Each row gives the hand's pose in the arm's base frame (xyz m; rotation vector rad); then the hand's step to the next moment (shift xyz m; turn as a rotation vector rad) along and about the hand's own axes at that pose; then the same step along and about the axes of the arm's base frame.
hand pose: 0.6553 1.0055 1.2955 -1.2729 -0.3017 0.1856
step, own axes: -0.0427 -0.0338 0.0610 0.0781 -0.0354 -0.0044
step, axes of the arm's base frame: -0.0611 0.0329 0.0432 0.0742 0.0094 0.0421
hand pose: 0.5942 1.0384 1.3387 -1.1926 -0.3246 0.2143
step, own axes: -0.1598 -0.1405 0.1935 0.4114 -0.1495 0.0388
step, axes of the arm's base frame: -0.2195 0.0657 0.1739 0.3692 0.1170 0.2076
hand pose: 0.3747 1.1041 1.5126 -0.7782 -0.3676 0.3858
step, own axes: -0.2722 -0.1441 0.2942 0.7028 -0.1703 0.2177
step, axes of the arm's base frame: -0.3415 -0.0428 0.2508 0.5450 0.3464 0.3916
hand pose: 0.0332 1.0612 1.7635 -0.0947 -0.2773 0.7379
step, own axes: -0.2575 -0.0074 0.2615 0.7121 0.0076 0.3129
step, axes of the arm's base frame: -0.2506 -0.1825 0.1966 0.4090 0.4827 0.4525
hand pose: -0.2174 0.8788 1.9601 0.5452 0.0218 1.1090
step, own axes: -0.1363 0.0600 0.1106 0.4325 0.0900 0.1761
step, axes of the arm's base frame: -0.0819 -0.1414 0.0878 0.1726 0.3269 0.2992
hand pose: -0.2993 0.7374 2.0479 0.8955 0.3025 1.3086
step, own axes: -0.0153 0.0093 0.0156 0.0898 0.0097 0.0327
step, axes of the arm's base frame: -0.0005 -0.0203 0.0123 0.0396 0.0695 0.0532
